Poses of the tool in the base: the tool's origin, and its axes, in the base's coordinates. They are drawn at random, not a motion.
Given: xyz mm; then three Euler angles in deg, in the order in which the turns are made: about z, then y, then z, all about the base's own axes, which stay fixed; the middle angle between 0 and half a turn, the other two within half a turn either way.
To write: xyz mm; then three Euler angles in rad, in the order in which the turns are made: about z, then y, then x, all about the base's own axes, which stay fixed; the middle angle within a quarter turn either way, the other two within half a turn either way. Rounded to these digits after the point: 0 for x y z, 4 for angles.
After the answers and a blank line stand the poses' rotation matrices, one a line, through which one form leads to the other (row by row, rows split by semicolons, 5 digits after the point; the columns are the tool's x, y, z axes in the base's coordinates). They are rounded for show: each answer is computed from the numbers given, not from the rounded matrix.
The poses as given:
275, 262, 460, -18.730, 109.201, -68.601
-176, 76, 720, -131.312, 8.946, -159.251
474, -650, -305, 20.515, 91.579, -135.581
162, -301, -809, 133.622, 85.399, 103.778
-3, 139, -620, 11.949, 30.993, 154.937
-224, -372, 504, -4.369, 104.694, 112.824
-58, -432, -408, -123.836, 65.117, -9.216
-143, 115, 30, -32.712, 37.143, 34.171
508, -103, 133, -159.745, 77.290, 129.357
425, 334, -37, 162.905, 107.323, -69.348
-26, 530, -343, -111.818, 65.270, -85.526
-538, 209, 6, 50.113, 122.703, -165.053
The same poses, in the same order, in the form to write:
275, 262, 460, -2.0259, 0.3518, 1.9287
-176, 76, 720, 1.2160, -0.1459, 0.0557
474, -650, -305, -1.1846, -0.7952, 1.6102
162, -301, -809, -2.3606, -0.2397, -1.4881
-3, 139, -620, 2.8507, -0.4853, -0.2492
-224, -372, 504, 1.3882, -0.3846, -1.8480
-58, -432, -408, -2.5294, 1.1095, 0.3325
-143, 115, 30, 0.1345, 0.5231, -0.4022
508, -103, 133, -1.0388, -0.6670, -1.2870
425, 334, -37, 1.1607, 0.3434, 1.8925
-26, 530, -343, 2.7935, 0.0709, 1.1380
-538, 209, 6, 0.4157, -0.9493, 2.7596

-0.41261 0.84322 0.34456; 0.17283 0.44387 -0.87927; -0.89436 -0.30325 -0.32888
0.34373 -0.92774 -0.14542; 0.93344 0.35447 -0.05509; 0.10266 -0.11680 0.98784
0.26371 0.64862 -0.71397; -0.23224 -0.67570 -0.69963; -0.93622 0.35032 -0.02756
-0.68990 0.68388 -0.23739; -0.22615 0.10791 0.96810; 0.68767 0.72157 0.08022
-0.84740 -0.25367 -0.46645; 0.16772 -0.96140 0.21813; -0.50378 0.10661 0.85723
0.16832 -0.91153 -0.37522; -0.20357 -0.40458 0.89156; -0.96448 -0.07369 -0.25366
-0.36430 0.25581 0.89546; -0.78239 -0.60561 -0.14529; 0.50513 -0.75353 0.42077
0.85845 -0.11617 0.49957; -0.07041 0.93810 0.33914; -0.50804 -0.32631 0.79713
0.39858 0.67709 -0.61861; 0.05994 0.65383 0.75426; 0.91517 -0.33772 0.22002
0.37544 -0.86353 0.33669; -0.16264 -0.41901 -0.89330; 0.91246 0.28062 -0.29776
-0.93767 -0.34023 0.07085; 0.08259 -0.41618 -0.90552; 0.33757 -0.84323 0.41834
0.53266 -0.23514 -0.81301; -0.65198 -0.72650 -0.21704; -0.53962 0.64568 -0.54028

